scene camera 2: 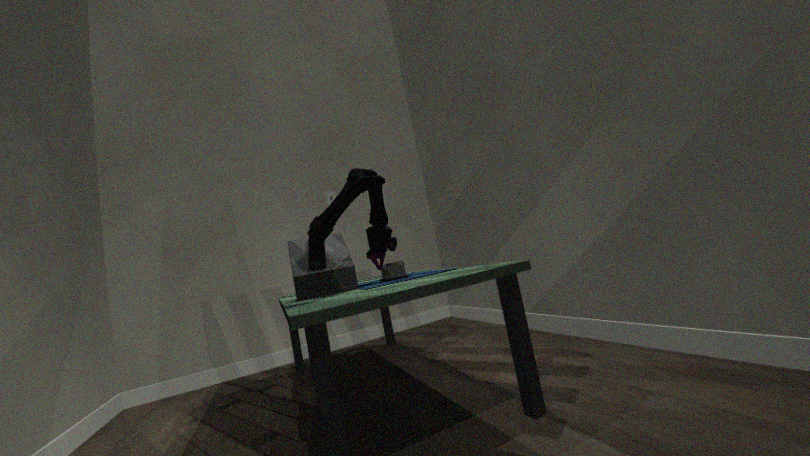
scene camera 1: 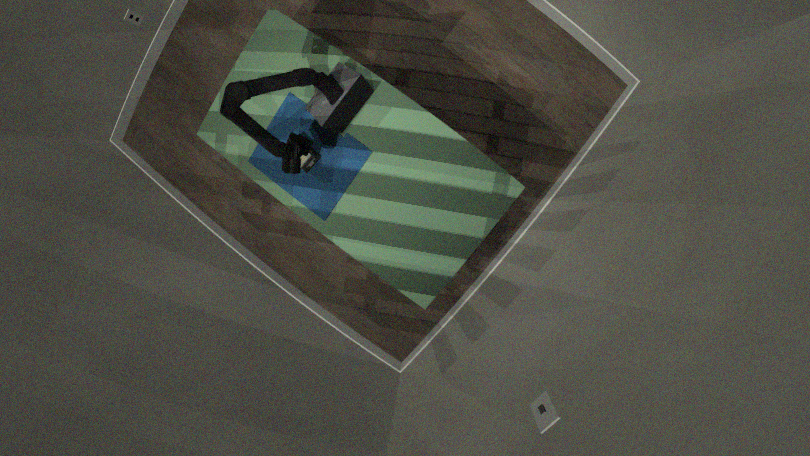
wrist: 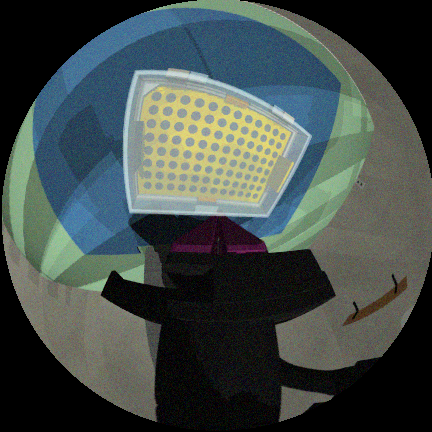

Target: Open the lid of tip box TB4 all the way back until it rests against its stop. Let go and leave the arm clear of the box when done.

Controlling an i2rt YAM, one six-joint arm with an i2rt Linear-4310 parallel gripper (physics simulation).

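Places are measured from the arm's base along level axes (x back, y right, z up), in millimetres.
Pixels of known places: gripper, fingertip midpoint: [scene camera 2: 380, 269] [scene camera 1: 303, 140] [wrist: 217, 214]; arm's base at its link origin: [scene camera 2: 316, 253] [scene camera 1: 332, 89].
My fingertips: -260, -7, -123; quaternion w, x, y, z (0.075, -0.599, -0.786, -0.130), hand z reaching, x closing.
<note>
Ahead of a thing's pixels: the offset from my fingertips to its top centre, as dx, dy, dz. "spot": to the spot under its first point. Level surfaces: height alone.
A tip box @[-61, -18, +22] [scene camera 1: 306, 160] [scene camera 2: 395, 270] [wrist: 215, 150] stands upright on the blue mat, with a yellow rack of round holes inside. Its clear lid @[spot: -60, -74, +22] [wrist: 128, 150] looks shut over the rack; I see no raised lid. No TB4 label can be read. My gripper [scene camera 2: 380, 267] [wrist: 217, 214] is shut and empty, its magenta fingers pointing down. In the wrist view the fingertips are right at the middle of the box's near long edge; whether they touch it I cannot tell. In scene camera 1 the wrist hides the fingers and part of the box.
The blue mat @[dz -55] [scene camera 1: 340, 186] [scene camera 2: 422, 276] [wrist: 85, 220] lies on the green striped table @[dz -62] [scene camera 1: 419, 209] [scene camera 2: 487, 271]. The arm's dark base block [scene camera 1: 352, 107] [scene camera 2: 324, 283] stands at one end of the table, with a grey faceted panel [scene camera 2: 338, 249] beside it.
</note>
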